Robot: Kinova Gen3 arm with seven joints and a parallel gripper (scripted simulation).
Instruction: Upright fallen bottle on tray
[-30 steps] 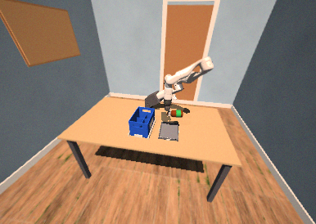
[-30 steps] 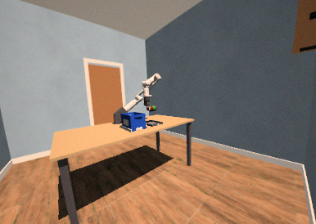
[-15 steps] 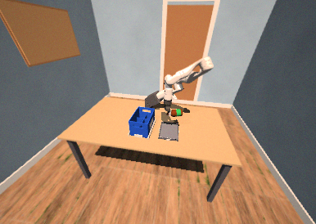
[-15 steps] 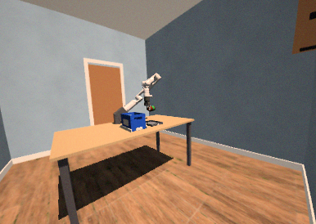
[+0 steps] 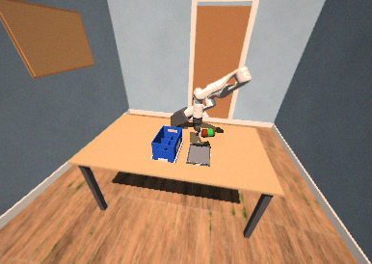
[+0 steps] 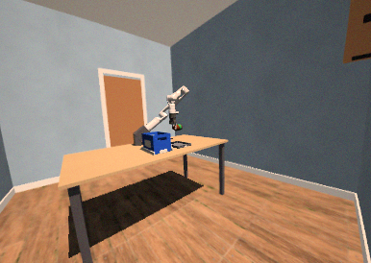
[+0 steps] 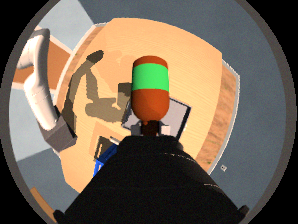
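My gripper is now 20 mm past the bottle, 50 mm to the right of it and 10 mm above it. Round my hand: blue crate (50 mm ahead, 260 mm to the right, 120 mm below); tray (30 mm ahead, 20 mm to the left, 190 mm below).
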